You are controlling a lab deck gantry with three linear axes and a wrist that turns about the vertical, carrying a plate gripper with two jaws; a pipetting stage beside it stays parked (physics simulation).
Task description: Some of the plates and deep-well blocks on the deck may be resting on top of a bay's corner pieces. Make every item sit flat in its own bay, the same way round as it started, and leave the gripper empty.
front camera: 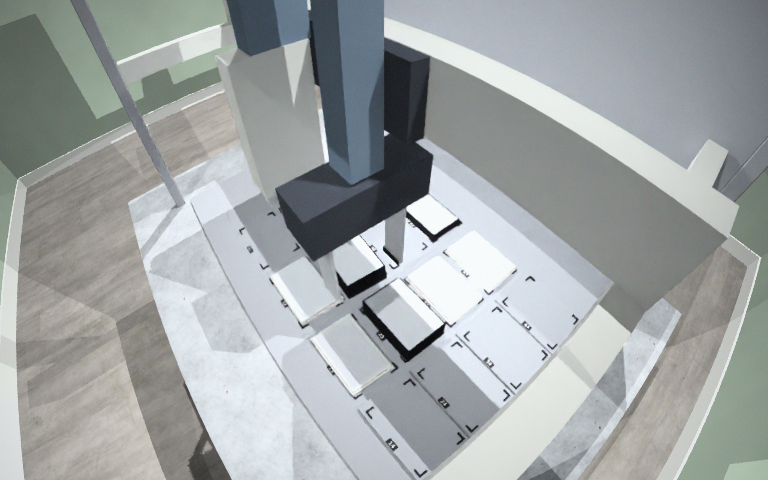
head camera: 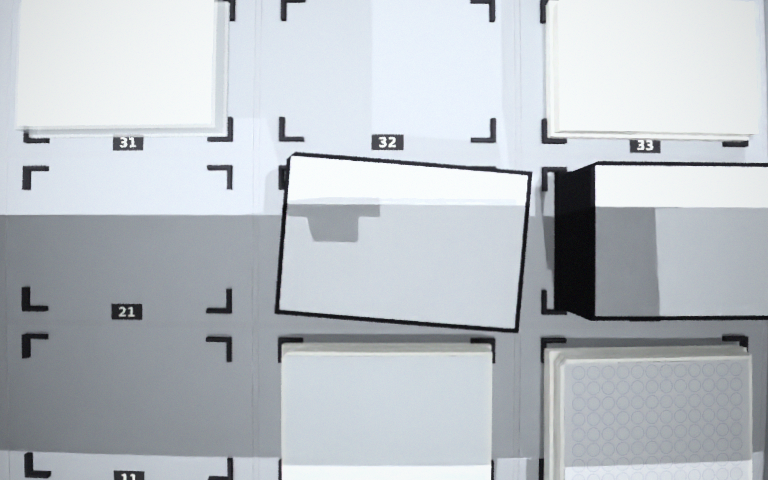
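Where they show: gripper, fingertip midpoint: (front camera: 364,274); robot's base, origin of the base link: (front camera: 240,231) (head camera: 33,470).
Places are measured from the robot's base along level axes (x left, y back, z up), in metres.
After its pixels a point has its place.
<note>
My gripper (front camera: 362,277) @(x 0.104, y -0.355, z 0.158 m) is open. Its jaws stand wide on either side of the black-edged block (front camera: 356,263) @(x 0.146, y -0.264, z 0.044 m) (head camera: 404,254) @(x 0.143, y -0.236, z 0.044 m) in bay 22; they do not show in the head view. That block is turned slightly clockwise in the head view and overlies corner pieces; its tilt cannot be told. A black-sided block (front camera: 404,316) @(x 0.146, y -0.403, z 0.043 m) (head camera: 679,260) @(x 0.140, y -0.380, z 0.043 m) stands in bay 23. Pale plates are at bay 12 (front camera: 305,288) @(x 0.045, y -0.233, z 0.014 m) (head camera: 387,407) @(x 0.052, y -0.228, z 0.014 m), bay 13 (front camera: 353,353) @(x 0.042, y -0.395, z 0.017 m) (head camera: 656,413) @(x 0.048, y -0.388, z 0.017 m), bay 33 (front camera: 444,285) @(x 0.258, y -0.390, z 0.014 m) (head camera: 651,67) @(x 0.254, y -0.387, z 0.014 m) and bay 31 (head camera: 116,62) @(x 0.256, y -0.065, z 0.014 m). A black-edged item (front camera: 433,215) @(x 0.364, y -0.246, z 0.014 m) and a pale plate (front camera: 480,260) @(x 0.357, y -0.395, z 0.014 m) are farther back.
Bay labels 32 (head camera: 387,142) @(x 0.211, y -0.228, z 0.000 m) and 21 (head camera: 126,311) @(x 0.104, y -0.064, z 0.000 m) mark bays with no item in them. A tall grey wall (front camera: 538,181) runs along the far side of the deck. The dark gripper body (front camera: 356,198) @(x 0.082, y -0.385, z 0.347 m) hides some back bays in the front view.
</note>
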